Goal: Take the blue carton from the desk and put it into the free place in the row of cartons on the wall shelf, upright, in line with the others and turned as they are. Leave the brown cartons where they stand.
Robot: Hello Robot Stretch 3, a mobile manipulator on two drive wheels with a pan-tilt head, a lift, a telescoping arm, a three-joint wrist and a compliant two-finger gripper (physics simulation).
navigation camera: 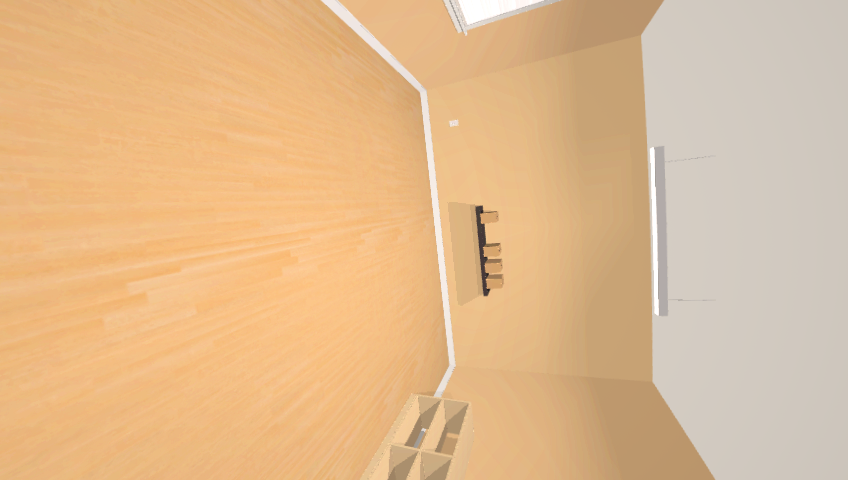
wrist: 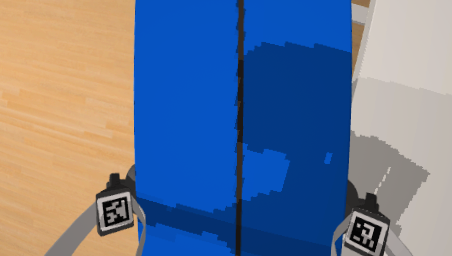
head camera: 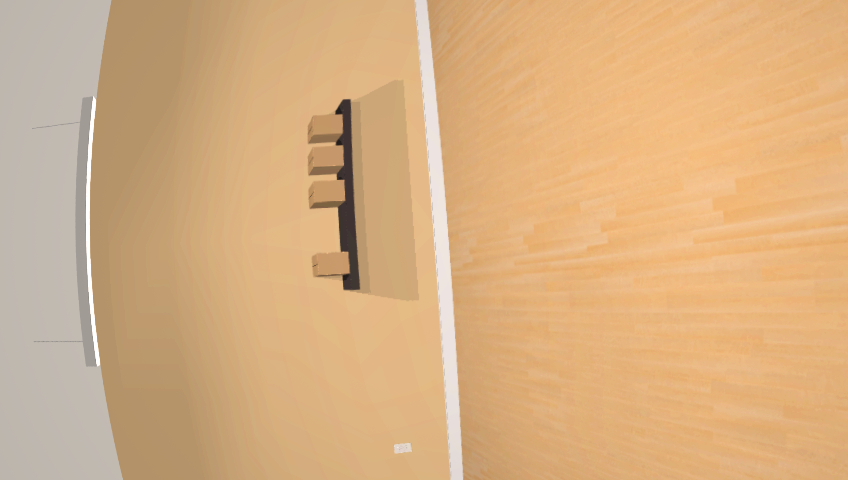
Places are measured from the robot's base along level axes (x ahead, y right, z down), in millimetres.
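Where they show: gripper, fingertip midpoint: (wrist: 239, 188).
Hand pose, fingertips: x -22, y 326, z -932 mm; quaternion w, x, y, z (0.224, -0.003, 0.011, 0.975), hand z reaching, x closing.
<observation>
After its pixels a point has its place.
The blue carton (wrist: 190, 100) @[y 369, x 33, z -978 mm] fills the middle of the wrist view, a dark seam running along its face. My gripper (wrist: 239, 188) @[y 326, x -22, z -932 mm] is shut on it, one fingertip at each side; the carton hides the fingertips partly. The white desk (wrist: 425, 55) @[y 620, x -224, z -720 mm] is at the right of the wrist view. The dark wall shelf (head camera: 348, 228) @[y -632, x 3396, z -659 mm] (navigation camera: 482, 233) @[y -649, x 3437, z -667 mm] shows sideways in the head and navigation views. It bears brown cartons: three together (head camera: 326, 127) @[y -66, x 3559, z -765 mm] (head camera: 326, 159) @[y -252, x 3506, z -768 mm] (head camera: 327, 193) @[y -440, x 3453, z -768 mm] and one apart (head camera: 330, 264) @[y -816, x 3348, z -774 mm] (navigation camera: 489, 217) @[y -817, x 3349, z -772 mm], with a free place between. Gripper and blue carton do not show in those two views.
Wooden floor (head camera: 624, 237) @[y -400, x 1754, z 0 mm] (navigation camera: 208, 237) @[y -255, x 762, z 0 mm] (wrist: 60, 75) @[y 81, x 943, z -1 mm] lies before the shelf wall. A cubby shelf unit (navigation camera: 421, 451) @[y 1218, x 2213, z -348 mm] stands at the lower edge of the navigation view. A ceiling lamp (head camera: 88, 237) @[y -430, x 2490, z -2078 mm] (navigation camera: 659, 237) @[y -357, x 2466, z -2093 mm] and a wall outlet (head camera: 402, 447) @[y -2053, x 3263, z -402 mm] (navigation camera: 453, 123) @[y -2054, x 3262, z -397 mm] also show.
</observation>
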